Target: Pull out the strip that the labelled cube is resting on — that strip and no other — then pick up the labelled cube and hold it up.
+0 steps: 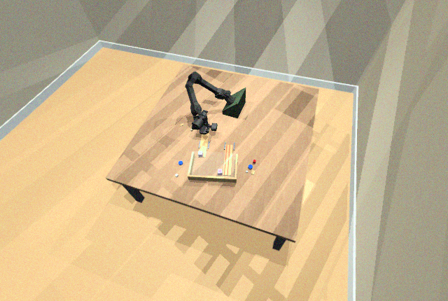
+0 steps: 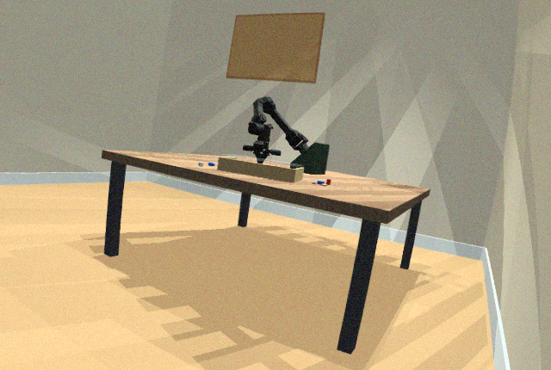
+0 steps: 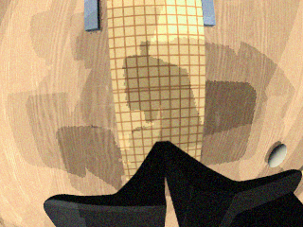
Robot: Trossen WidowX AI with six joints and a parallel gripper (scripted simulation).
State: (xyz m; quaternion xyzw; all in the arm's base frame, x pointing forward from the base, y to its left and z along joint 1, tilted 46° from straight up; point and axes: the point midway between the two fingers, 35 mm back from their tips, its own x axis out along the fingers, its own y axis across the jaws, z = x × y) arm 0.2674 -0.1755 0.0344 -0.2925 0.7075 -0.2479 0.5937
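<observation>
Now: the tan checked strip 9 cm ahead of my gripper tip and 1 cm to the left of it. From my gripper tip the other things lie so: white bit: 39 cm ahead, 9 cm to the right; then red piece: 17 cm ahead, 41 cm to the left, 1 cm above.
</observation>
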